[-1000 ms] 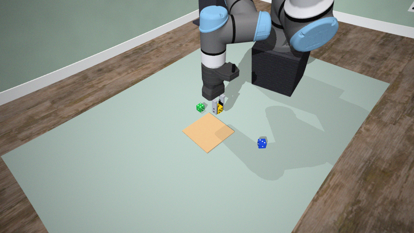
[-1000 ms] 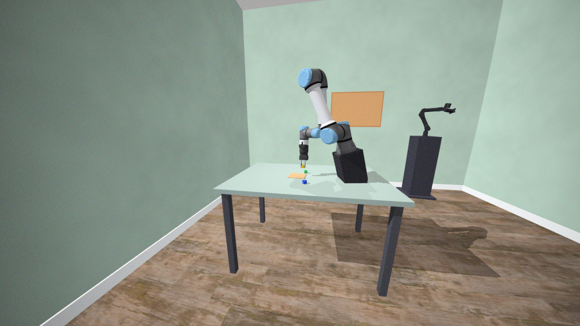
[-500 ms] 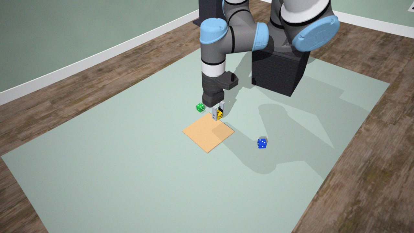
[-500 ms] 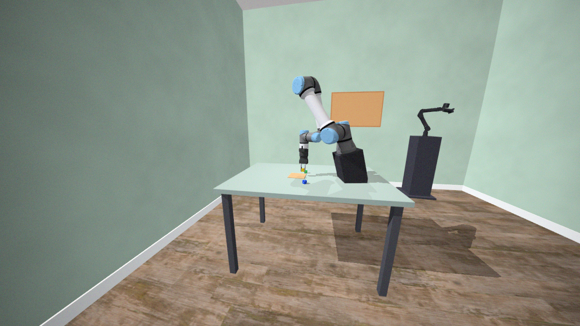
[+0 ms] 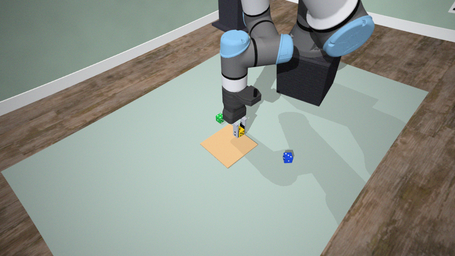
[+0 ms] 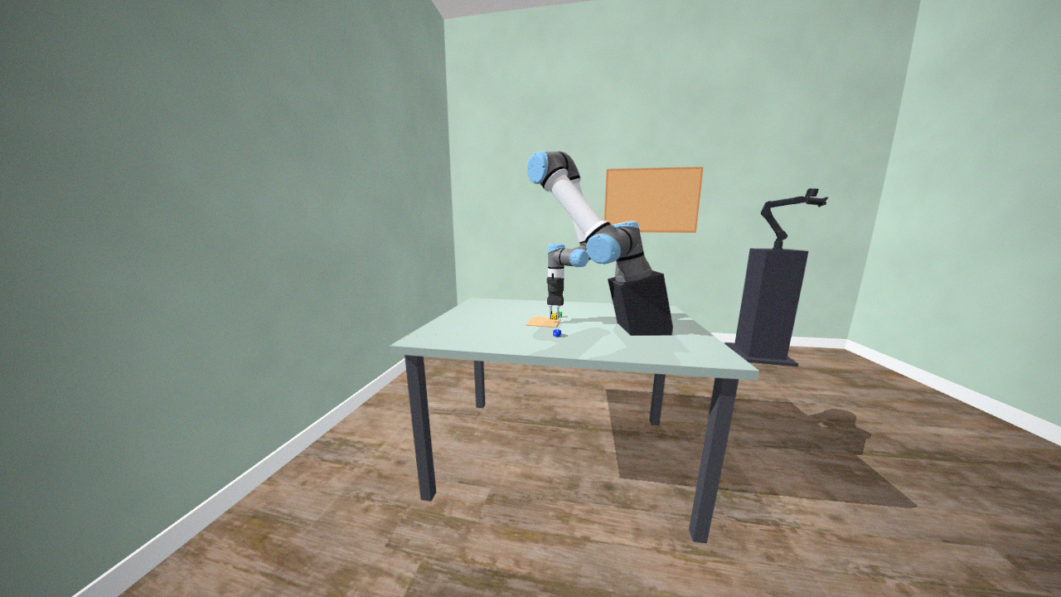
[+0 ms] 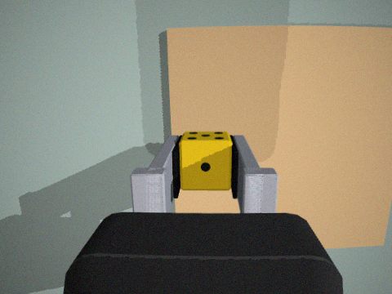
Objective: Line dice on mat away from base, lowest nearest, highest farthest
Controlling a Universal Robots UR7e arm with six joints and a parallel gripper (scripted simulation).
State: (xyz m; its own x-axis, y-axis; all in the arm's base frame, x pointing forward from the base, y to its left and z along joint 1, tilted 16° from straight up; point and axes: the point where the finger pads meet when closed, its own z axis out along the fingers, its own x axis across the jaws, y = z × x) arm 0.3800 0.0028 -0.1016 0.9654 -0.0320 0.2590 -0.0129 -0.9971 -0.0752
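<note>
Now: hand 50 mm short of the orange mat and 30 mm above it. Also, from my hand: yellow die (10 mm below); blue die (180 mm to the left, 40 mm behind, 20 mm below); green die (110 mm to the right, 20 mm below, 10 mm behind).
</note>
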